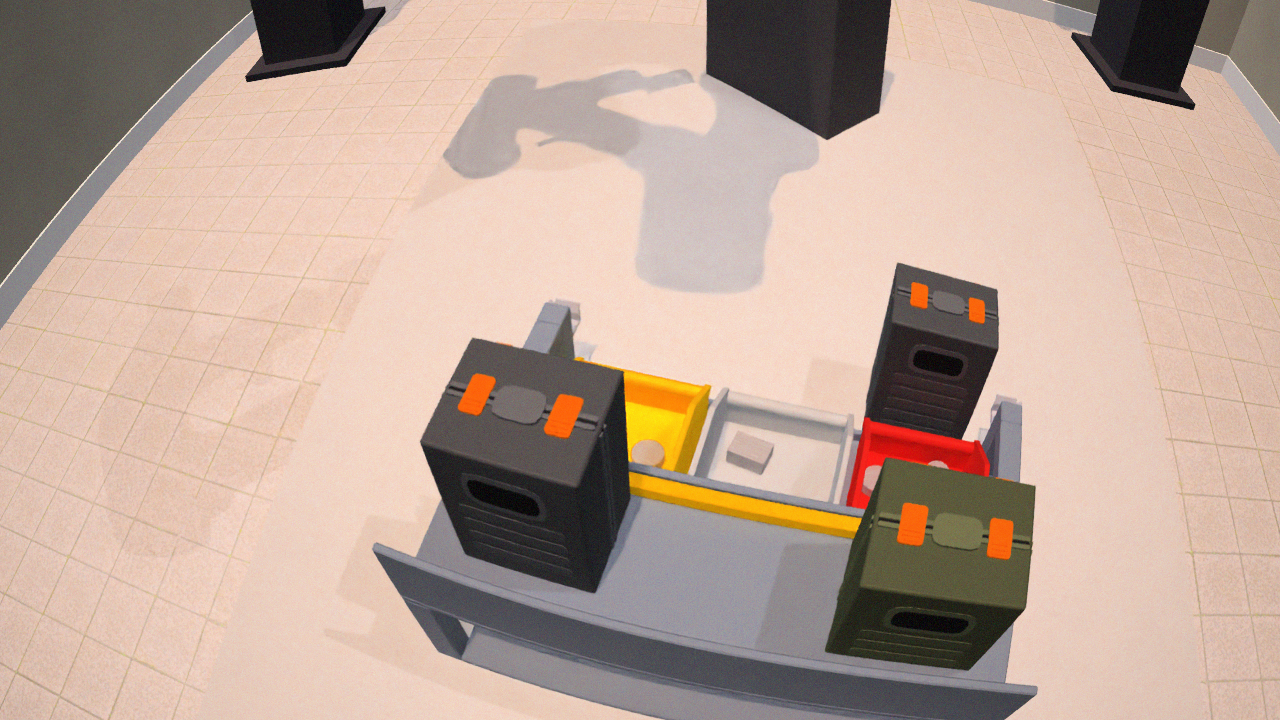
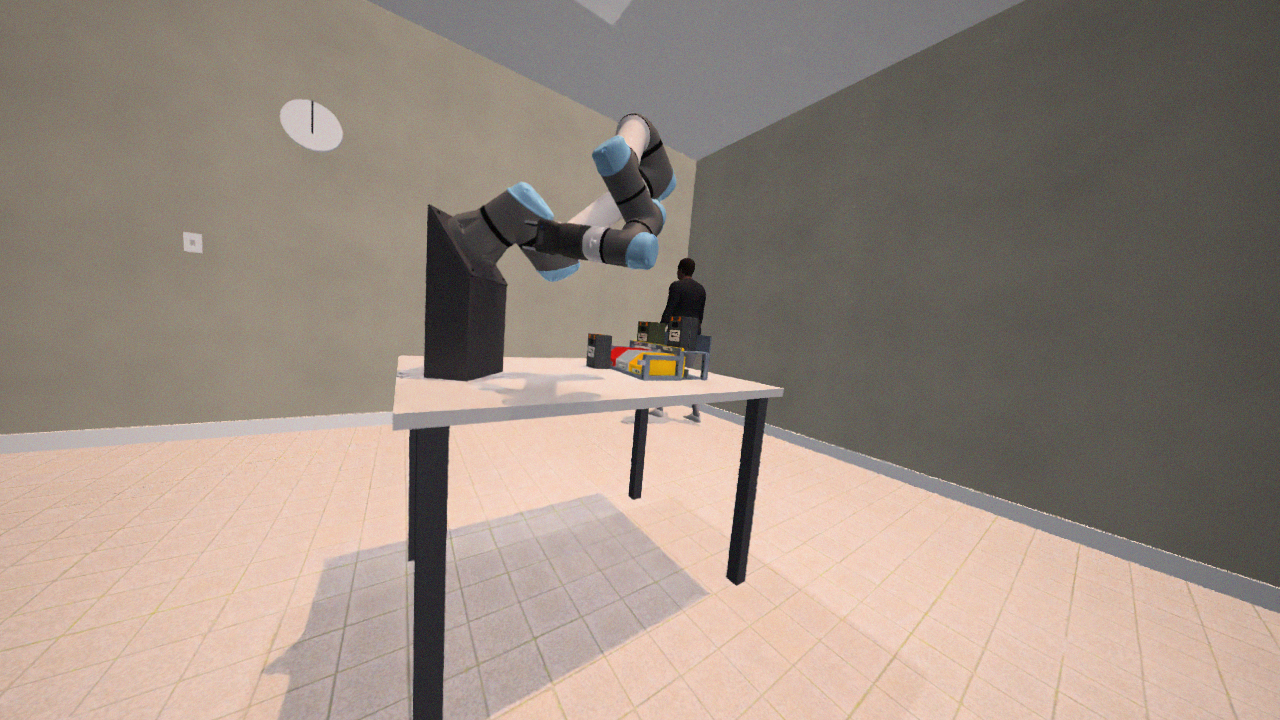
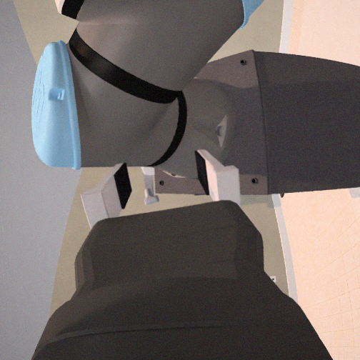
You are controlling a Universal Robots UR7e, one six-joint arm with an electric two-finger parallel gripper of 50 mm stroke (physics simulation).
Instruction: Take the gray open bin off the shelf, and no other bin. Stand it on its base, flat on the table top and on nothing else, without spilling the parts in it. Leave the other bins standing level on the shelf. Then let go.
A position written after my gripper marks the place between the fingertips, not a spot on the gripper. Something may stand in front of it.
Labels:
My gripper shows in image 2 [525, 235] and in image 3 [162, 170]; in image 1 it is out of frame.

